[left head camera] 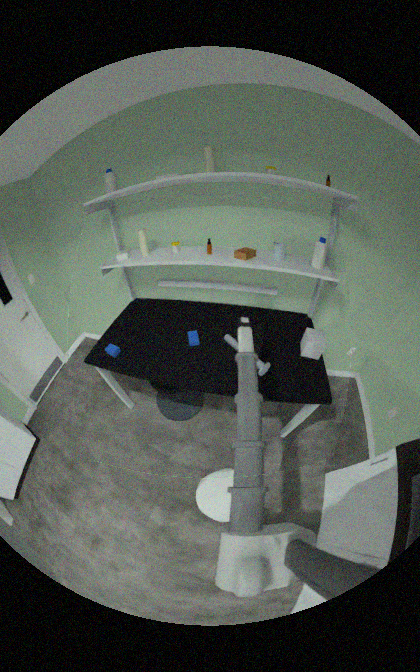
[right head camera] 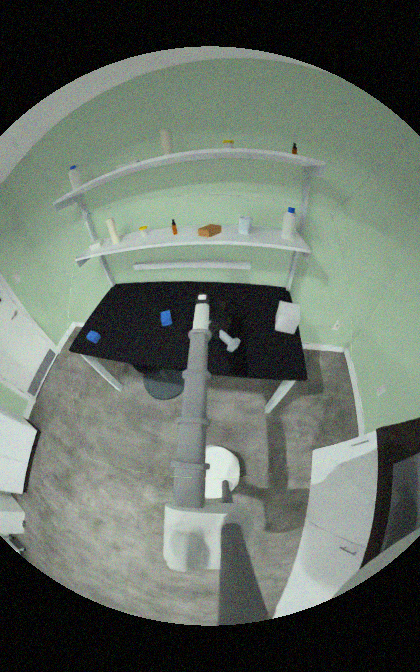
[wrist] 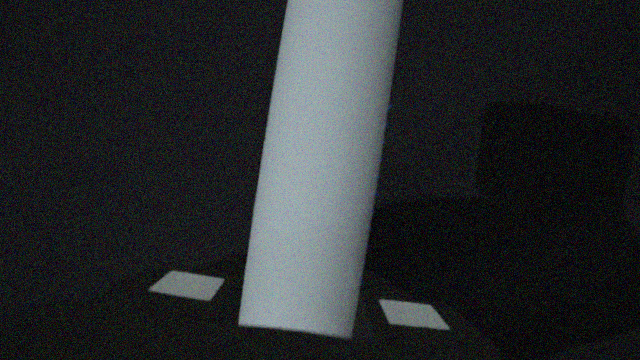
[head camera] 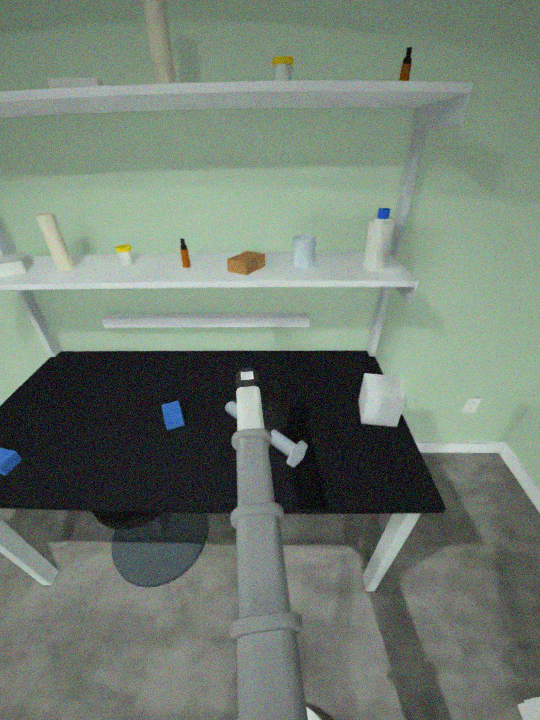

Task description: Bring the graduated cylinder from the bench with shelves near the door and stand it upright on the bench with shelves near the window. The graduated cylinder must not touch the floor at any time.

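Places are measured from the robot's base along level axes (x ahead, y left, z up), in millimetres.
Pixels of known places: gripper, fingertip midpoint: (wrist: 301, 278) (head camera: 272, 443).
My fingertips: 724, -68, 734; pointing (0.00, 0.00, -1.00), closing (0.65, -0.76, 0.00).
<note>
Behind a point stands the place of what it marks, as x, y, z.
The pale grey-blue graduated cylinder (head camera: 287, 446) {661, -106, 793} (left head camera: 231, 342) (right head camera: 228, 339) (wrist: 320, 175) {766, -33, 789} lies on its side, slanting across the black bench top (head camera: 87, 465) {701, 509, 735} (left head camera: 150, 330) (right head camera: 130, 310), its wide foot toward the front right. Two wall shelves are above this bench, and a door shows to the left in the left head view. My gripper (wrist: 301, 278) {724, -68, 734} is low over the bench, its part-closed fingers on both sides of the cylinder's tube; it looks shut on the cylinder. The arm hides the fingers and the tube's middle in the head view. The bench near the window does not show.
A white box (head camera: 380, 401) {761, -427, 845} (left head camera: 313, 343) (right head camera: 288, 317) stands at the bench's right side. Blue boxes (head camera: 172, 415) {848, 264, 774} (head camera: 6, 460) {713, 742, 773} lie to the left. A dark round stool (head camera: 159, 546) {761, 469, 2} is under the front edge. Bottles and jars stand on the shelves. A white counter (right head camera: 340, 490) is at the right.
</note>
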